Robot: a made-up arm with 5 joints. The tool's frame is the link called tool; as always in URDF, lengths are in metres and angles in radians.
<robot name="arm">
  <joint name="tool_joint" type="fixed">
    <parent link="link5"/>
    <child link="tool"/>
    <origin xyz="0 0 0" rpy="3.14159 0 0"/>
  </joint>
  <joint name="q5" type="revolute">
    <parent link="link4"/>
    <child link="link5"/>
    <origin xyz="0.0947 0 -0.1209"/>
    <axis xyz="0 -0.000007 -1"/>
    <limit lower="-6.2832" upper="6.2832" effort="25" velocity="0.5"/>
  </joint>
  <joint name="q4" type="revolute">
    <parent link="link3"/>
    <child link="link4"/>
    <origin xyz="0.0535 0 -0.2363"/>
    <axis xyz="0 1 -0.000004"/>
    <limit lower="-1.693" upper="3.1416" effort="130" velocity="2"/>
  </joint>
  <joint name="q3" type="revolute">
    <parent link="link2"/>
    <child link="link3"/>
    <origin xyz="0.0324 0 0.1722"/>
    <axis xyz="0 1 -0.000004"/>
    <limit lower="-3.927" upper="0.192" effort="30" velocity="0.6"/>
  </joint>
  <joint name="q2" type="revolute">
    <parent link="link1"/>
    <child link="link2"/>
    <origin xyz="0 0 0"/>
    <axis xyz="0 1 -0.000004"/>
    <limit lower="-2.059" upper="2.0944" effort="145" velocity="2.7"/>
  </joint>
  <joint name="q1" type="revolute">
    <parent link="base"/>
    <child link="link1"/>
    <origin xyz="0 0 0.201"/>
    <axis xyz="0 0 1"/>
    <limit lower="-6.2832" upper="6.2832" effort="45" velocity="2.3"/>
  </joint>
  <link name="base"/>
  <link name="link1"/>
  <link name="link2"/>
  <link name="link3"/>
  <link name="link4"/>
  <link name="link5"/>
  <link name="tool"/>
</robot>
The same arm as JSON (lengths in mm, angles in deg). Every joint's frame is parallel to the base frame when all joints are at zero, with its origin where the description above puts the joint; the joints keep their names.
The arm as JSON. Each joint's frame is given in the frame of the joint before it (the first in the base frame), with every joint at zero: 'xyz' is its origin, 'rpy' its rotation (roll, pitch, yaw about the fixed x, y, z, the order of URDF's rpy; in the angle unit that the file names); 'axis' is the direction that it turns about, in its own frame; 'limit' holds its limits. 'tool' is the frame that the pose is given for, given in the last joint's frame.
{"units": {"length": "mm", "angle": "deg"}, "joints": [
  {"name": "q1", "type": "revolute", "origin": {"xyz": [0.0, 0.0, 201.0], "rpy": [0.0, 0.0, 0.0]}, "axis": "+z", "limit": {"lower": -360.0, "upper": 360.0}},
  {"name": "q2", "type": "revolute", "origin": {"xyz": [0.0, 0.0, 0.0], "rpy": [0.0, 0.0, 0.0]}, "axis": "+y", "limit": {"lower": -117.97, "upper": 120.0}},
  {"name": "q3", "type": "revolute", "origin": {"xyz": [32.4, 0.0, 172.2], "rpy": [0.0, 0.0, 0.0]}, "axis": "+y", "limit": {"lower": -225.0, "upper": 11.0}},
  {"name": "q4", "type": "revolute", "origin": {"xyz": [53.5, 0.0, -236.3], "rpy": [0.0, 0.0, 0.0]}, "axis": "+y", "limit": {"lower": -97.0, "upper": 180.0}},
  {"name": "q5", "type": "revolute", "origin": {"xyz": [94.7, 0.0, -120.9], "rpy": [0.0, 0.0, 0.0]}, "axis": "-z", "limit": {"lower": -360.0, "upper": 360.0}}
], "tool": {"origin": {"xyz": [0.0, 0.0, 0.0], "rpy": [180.0, 0.0, 0.0]}}}

